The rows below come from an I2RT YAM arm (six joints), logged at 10 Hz.
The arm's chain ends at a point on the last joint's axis. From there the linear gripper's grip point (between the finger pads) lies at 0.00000 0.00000 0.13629 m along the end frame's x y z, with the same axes.
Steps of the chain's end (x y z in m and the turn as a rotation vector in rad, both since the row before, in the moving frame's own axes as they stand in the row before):
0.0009, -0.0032, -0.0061, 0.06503, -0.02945, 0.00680
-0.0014, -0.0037, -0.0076, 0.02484, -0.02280, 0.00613
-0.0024, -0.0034, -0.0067, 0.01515, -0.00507, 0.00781
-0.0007, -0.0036, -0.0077, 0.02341, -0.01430, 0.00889
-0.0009, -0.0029, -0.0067, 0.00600, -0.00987, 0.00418
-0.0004, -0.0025, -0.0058, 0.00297, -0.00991, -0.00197
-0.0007, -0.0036, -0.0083, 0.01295, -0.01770, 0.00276
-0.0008, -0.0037, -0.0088, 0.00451, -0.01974, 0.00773
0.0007, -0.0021, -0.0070, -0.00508, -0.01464, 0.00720
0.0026, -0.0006, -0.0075, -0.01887, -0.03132, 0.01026
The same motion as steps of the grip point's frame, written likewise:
-0.0031, -0.0121, -0.0064, 0.06503, -0.02945, 0.00680
-0.0045, -0.0071, -0.0077, 0.02484, -0.02280, 0.00613
-0.0031, -0.0055, -0.0067, 0.01515, -0.00507, 0.00781
-0.0026, -0.0068, -0.0078, 0.02341, -0.01430, 0.00889
-0.0022, -0.0037, -0.0067, 0.00600, -0.00987, 0.00418
-0.0018, -0.0029, -0.0058, 0.00297, -0.00991, -0.00197
-0.0031, -0.0054, -0.0083, 0.01295, -0.01770, 0.00276
-0.0035, -0.0043, -0.0088, 0.00451, -0.01974, 0.00773
-0.0013, -0.0014, -0.0070, -0.00508, -0.01464, 0.00720
-0.0017, 0.0019, -0.0076, -0.01887, -0.03132, 0.01026

